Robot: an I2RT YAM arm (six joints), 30 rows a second.
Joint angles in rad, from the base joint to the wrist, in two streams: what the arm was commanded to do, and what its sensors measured. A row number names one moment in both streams.
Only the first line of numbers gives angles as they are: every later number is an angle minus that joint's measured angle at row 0.
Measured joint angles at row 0: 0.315 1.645 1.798 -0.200 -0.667 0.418
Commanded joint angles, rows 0 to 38: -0.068 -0.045 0.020 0.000 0.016 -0.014; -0.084 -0.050 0.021 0.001 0.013 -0.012; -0.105 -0.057 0.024 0.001 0.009 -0.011; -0.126 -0.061 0.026 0.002 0.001 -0.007; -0.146 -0.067 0.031 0.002 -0.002 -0.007; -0.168 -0.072 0.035 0.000 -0.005 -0.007; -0.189 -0.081 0.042 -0.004 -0.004 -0.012; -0.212 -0.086 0.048 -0.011 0.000 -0.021; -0.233 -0.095 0.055 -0.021 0.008 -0.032; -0.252 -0.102 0.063 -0.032 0.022 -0.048; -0.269 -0.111 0.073 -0.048 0.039 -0.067; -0.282 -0.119 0.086 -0.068 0.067 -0.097; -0.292 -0.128 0.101 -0.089 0.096 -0.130; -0.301 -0.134 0.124 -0.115 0.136 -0.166; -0.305 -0.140 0.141 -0.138 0.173 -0.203; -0.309 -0.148 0.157 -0.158 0.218 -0.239; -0.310 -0.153 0.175 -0.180 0.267 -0.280; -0.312 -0.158 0.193 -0.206 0.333 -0.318; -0.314 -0.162 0.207 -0.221 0.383 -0.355; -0.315 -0.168 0.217 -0.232 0.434 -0.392; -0.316 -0.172 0.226 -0.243 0.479 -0.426; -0.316 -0.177 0.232 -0.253 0.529 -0.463; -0.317 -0.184 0.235 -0.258 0.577 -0.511; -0.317 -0.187 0.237 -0.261 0.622 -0.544; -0.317 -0.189 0.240 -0.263 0.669 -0.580; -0.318 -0.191 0.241 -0.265 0.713 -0.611; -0.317 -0.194 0.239 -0.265 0.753 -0.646; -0.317 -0.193 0.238 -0.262 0.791 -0.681; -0.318 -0.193 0.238 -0.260 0.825 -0.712; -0.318 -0.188 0.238 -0.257 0.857 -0.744; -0.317 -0.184 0.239 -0.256 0.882 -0.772; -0.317 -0.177 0.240 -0.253 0.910 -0.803; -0.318 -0.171 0.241 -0.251 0.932 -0.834; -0.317 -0.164 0.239 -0.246 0.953 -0.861; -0.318 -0.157 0.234 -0.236 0.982 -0.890; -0.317 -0.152 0.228 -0.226 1.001 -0.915; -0.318 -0.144 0.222 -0.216 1.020 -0.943; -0.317 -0.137 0.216 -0.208 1.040 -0.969; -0.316 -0.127 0.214 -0.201 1.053 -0.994
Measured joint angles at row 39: -0.310 -0.157 0.222 -0.251 0.923 -0.843
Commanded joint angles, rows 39 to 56: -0.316 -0.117 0.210 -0.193 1.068 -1.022; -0.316 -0.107 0.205 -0.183 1.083 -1.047; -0.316 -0.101 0.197 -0.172 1.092 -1.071; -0.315 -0.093 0.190 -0.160 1.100 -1.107; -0.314 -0.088 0.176 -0.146 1.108 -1.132; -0.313 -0.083 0.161 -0.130 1.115 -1.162; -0.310 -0.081 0.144 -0.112 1.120 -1.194; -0.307 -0.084 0.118 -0.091 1.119 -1.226; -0.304 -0.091 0.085 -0.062 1.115 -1.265; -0.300 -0.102 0.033 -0.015 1.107 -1.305; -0.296 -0.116 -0.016 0.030 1.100 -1.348; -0.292 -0.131 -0.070 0.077 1.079 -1.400; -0.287 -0.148 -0.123 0.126 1.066 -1.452; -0.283 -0.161 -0.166 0.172 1.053 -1.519; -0.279 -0.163 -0.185 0.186 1.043 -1.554; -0.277 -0.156 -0.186 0.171 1.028 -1.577; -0.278 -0.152 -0.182 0.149 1.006 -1.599; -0.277 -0.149 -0.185 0.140 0.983 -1.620
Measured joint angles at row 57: -0.286 -0.122 -0.183 0.036 1.052 -1.441
